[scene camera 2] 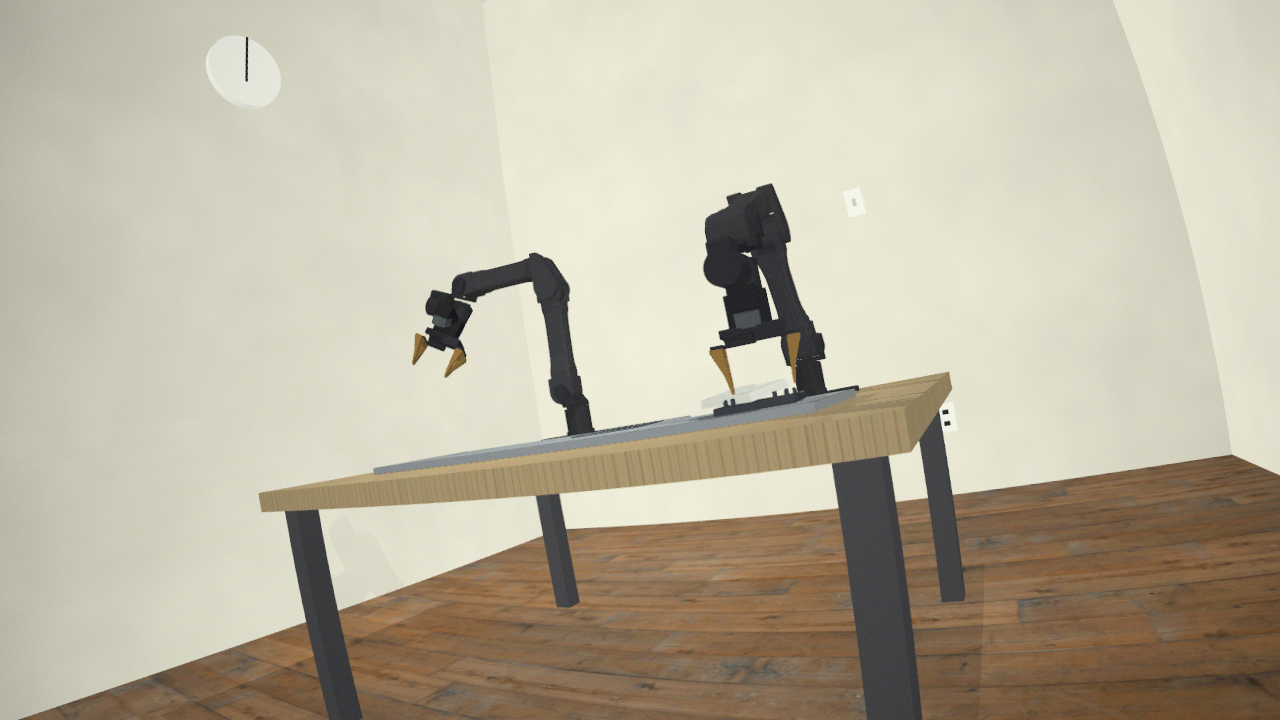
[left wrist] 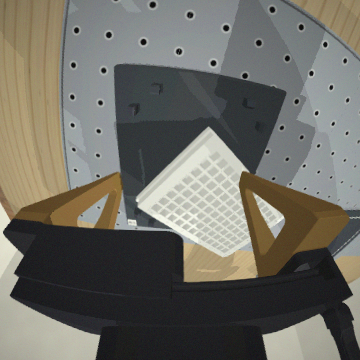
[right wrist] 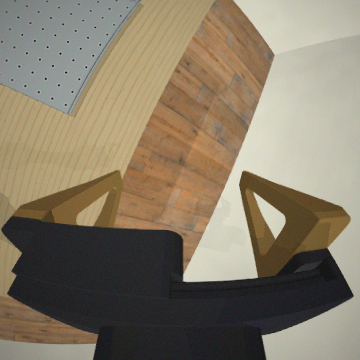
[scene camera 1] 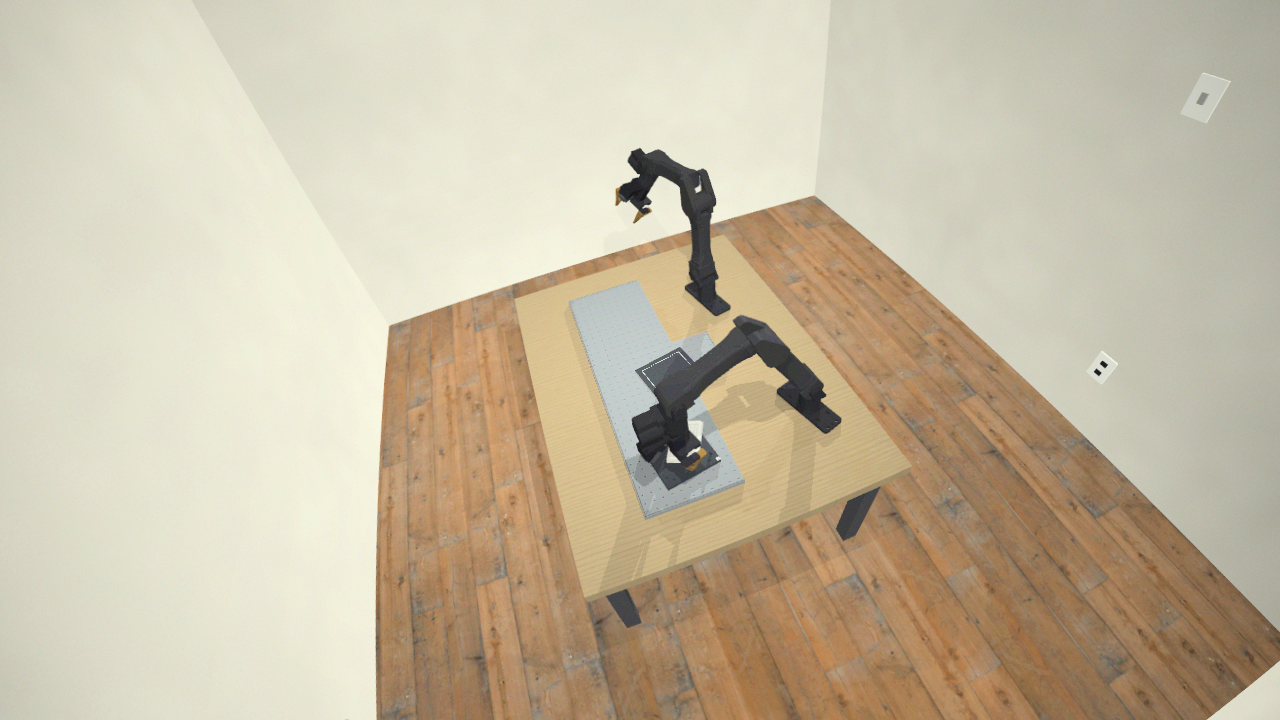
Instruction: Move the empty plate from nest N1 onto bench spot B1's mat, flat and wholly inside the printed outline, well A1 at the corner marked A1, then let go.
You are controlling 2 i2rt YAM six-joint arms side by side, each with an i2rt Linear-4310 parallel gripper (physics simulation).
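Frame: origin at the left arm's base, x ahead, y left, z up, level; metres.
Where they show: left gripper, between the fingertips: [scene camera 2: 764, 388] [left wrist: 180, 177] [scene camera 1: 682, 457]; right gripper, between the fingertips: [scene camera 2: 428, 370] [right wrist: 180, 176] [scene camera 1: 625, 214]; left arm's base, origin of its link: [scene camera 1: 808, 406]; right arm's base, origin of its link: [scene camera 1: 707, 298].
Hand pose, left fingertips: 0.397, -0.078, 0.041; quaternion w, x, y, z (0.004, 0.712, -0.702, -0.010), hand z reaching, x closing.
Note:
Things, the pixels of their top centre, and the offset from my left fingertips, as dx, dy, dz. Level surfaces: height alone.
- white empty plate, centre of its top: [left wrist: 221, 220] [scene camera 2: 742, 385] [scene camera 1: 684, 438] -0.038, -0.037, +0.011
- dark nest, centre of its top: [left wrist: 188, 181] [scene camera 2: 760, 393] [scene camera 1: 682, 455] -0.008, -0.007, -0.006
- dark mat, height of its surface: dz -0.026
- grey perforated board, height of its surface: dz -0.028
The white empty plate [scene camera 1: 695, 430] [scene camera 2: 726, 394] [left wrist: 195, 200] sits turned diagonally on the dark nest [scene camera 1: 673, 478] [left wrist: 165, 102], out of line with its posts; it looks tilted, and one corner reaches past the nest's edge in the left wrist view. Its A1 corner cannot be told. My left gripper [scene camera 1: 696, 460] [scene camera 2: 762, 387] [left wrist: 180, 177] is open, with its fingers at either side above the plate; the right-hand finger in its wrist view overlaps the plate's edge. My right gripper [scene camera 1: 626, 214] [scene camera 2: 430, 368] [right wrist: 180, 176] is open and empty, high up. The dark mat [scene camera 1: 665, 370] with a white outline lies farther up the board.
The grey perforated board [scene camera 1: 617, 326] [right wrist: 45, 55] carries the nest and mat on the wooden table [scene camera 1: 554, 358] [scene camera 2: 572, 474]. The left arm's forearm passes close over the mat in scene camera 1. Low posts stand up from the nest beside the plate.

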